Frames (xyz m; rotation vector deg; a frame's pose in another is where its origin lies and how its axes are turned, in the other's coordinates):
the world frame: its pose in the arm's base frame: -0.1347 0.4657 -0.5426 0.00 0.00 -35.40
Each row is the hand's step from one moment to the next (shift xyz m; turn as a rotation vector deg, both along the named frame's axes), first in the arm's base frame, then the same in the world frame.
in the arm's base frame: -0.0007 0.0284 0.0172 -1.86 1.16 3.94
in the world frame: -0.0170 0.0227 0.0172 -2.19 -0.13 3.94
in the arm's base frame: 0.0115 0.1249 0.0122 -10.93 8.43 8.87
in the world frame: -0.0630 0.1085 0.0122 -13.79 0.54 8.87
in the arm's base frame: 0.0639 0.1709 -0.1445 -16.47 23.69 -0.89
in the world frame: -0.0469 0.1763 -0.1445 -27.15 9.77 -0.89
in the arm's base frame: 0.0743 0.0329 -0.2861 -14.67 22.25 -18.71
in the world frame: 0.0415 0.0699 -0.2861 -24.85 9.64 -18.71
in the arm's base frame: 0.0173 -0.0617 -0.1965 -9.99 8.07 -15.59
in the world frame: 0.0498 -0.0403 -0.1965 -12.82 0.79 -15.59
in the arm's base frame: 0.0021 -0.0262 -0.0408 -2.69 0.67 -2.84
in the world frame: 0.0169 -0.0201 -0.0408 -2.58 -1.01 -2.84
